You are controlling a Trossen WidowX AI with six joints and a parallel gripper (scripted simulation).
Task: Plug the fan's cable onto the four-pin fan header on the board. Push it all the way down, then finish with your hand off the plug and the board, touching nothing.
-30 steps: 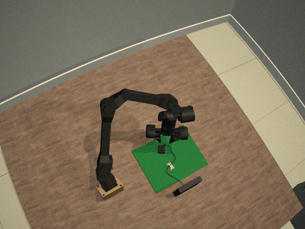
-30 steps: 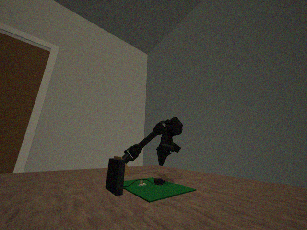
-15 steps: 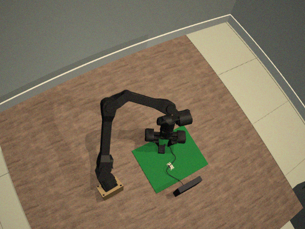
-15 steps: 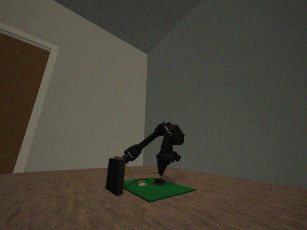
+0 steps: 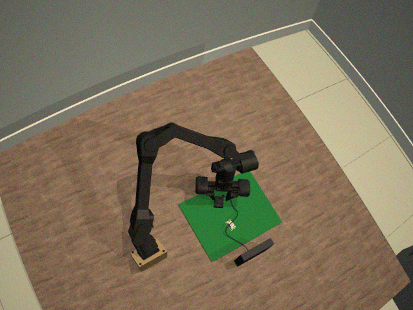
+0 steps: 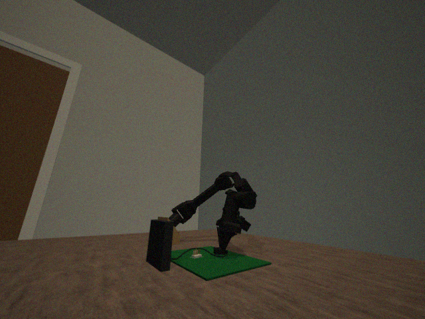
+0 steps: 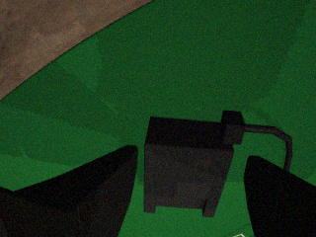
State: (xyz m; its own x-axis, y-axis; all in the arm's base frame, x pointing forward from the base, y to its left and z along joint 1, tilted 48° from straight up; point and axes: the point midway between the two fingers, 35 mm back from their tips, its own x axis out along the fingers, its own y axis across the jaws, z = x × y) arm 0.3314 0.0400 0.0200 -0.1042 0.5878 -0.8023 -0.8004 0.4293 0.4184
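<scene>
My gripper tip is now 1 cm short of the green board, 7 cm to the left of it and 3 cm above it. From my gripper tip the other things lie so: black fan: 3 cm behind, 23 cm to the right, 4 cm above; black fan plug: 1 cm behind, 1 cm to the right; white four-pin fan header: 2 cm behind, 10 cm to the right, 2 cm below.
</scene>
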